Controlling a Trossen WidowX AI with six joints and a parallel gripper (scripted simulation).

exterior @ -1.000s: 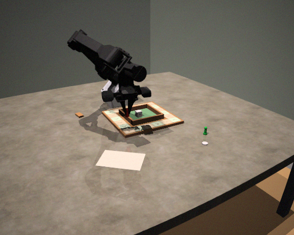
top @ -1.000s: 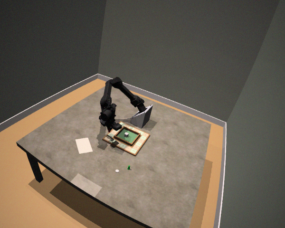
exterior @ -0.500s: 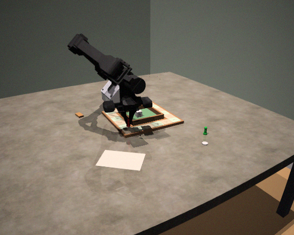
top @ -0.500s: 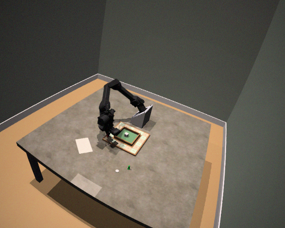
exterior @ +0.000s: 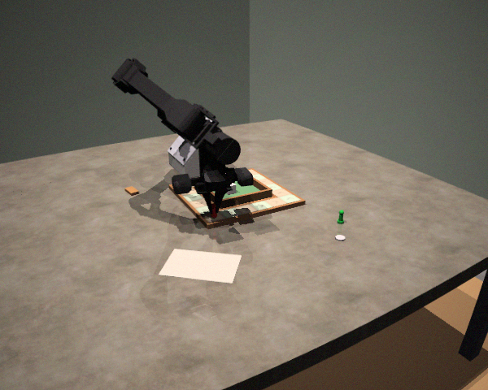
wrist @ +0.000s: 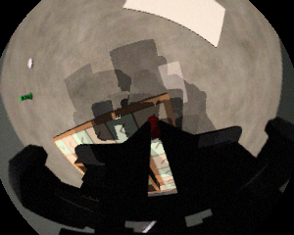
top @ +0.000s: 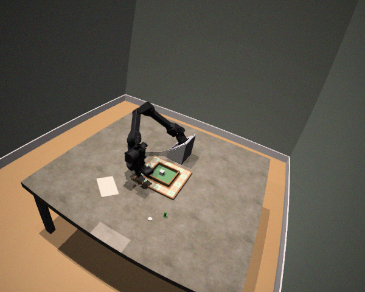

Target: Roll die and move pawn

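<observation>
The red pawn lies 10 mm above my gripper tip. Round my gripper tip: white card: 170 mm ahead, 100 mm to the right, 20 mm below; then white die: 120 mm behind, 100 mm to the left; then green dice tray: 120 mm behind, 110 mm to the left, 20 mm below.
</observation>
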